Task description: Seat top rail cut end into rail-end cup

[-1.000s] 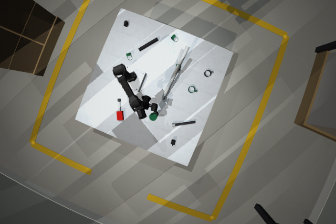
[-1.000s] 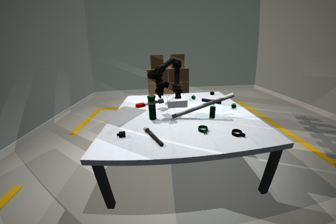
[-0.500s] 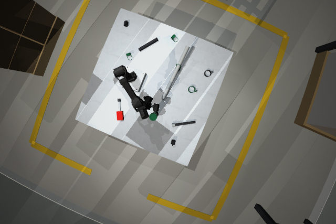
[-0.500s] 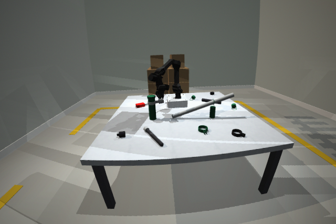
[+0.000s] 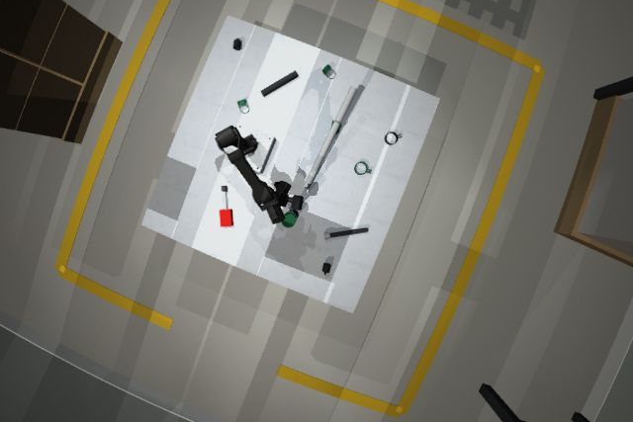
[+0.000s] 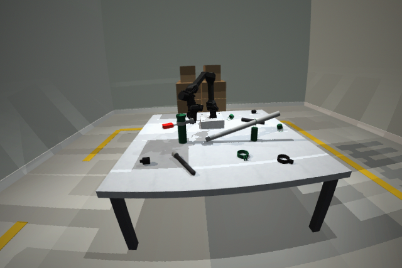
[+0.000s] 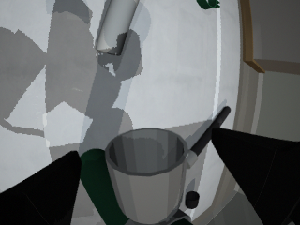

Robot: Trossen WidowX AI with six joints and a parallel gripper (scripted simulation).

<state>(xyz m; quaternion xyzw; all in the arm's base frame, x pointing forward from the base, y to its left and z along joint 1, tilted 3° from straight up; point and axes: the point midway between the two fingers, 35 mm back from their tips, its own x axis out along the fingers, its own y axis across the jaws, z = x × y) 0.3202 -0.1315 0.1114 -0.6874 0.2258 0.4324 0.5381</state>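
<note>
Now: gripper tip 20 mm to the left of the white rail-end cup and 10 mm below it. The rest, counted from my gripper tip: small green post 430 mm to the left, 30 mm below, 10 mm behind.
</note>
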